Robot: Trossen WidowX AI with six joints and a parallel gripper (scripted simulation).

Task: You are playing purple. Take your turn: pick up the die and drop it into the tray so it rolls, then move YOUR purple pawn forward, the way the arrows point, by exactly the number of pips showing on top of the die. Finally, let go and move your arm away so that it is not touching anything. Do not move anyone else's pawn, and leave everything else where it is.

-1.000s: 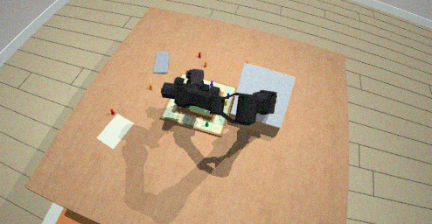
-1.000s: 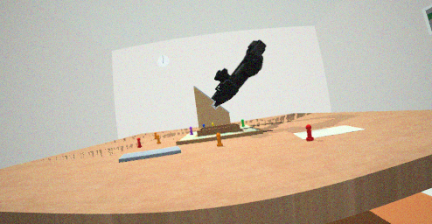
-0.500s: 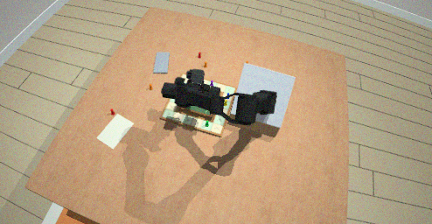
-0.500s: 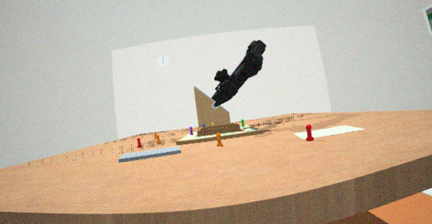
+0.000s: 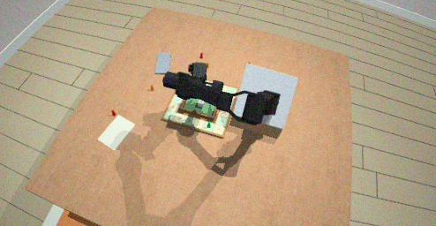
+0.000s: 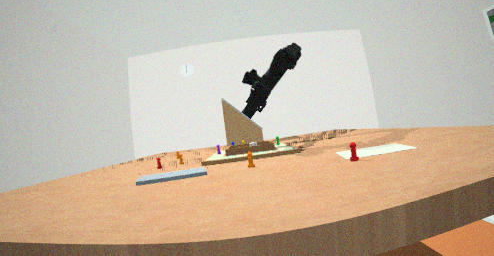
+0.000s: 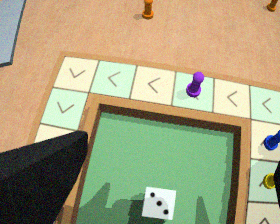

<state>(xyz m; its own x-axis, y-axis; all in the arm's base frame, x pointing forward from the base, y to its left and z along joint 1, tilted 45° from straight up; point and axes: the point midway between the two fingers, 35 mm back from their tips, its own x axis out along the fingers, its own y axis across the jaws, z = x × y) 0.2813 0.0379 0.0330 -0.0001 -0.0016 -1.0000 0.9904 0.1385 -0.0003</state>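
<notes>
My gripper tip is 12 cm above the purple pawn, 11 cm to the left of it and 1 cm past it. From my gripper tip the other things lie so: white die 12 cm below, 1 cm to the left; green tray 14 cm below; yellow pawn 12 cm below, 11 cm behind, 3 cm to the right.
</notes>
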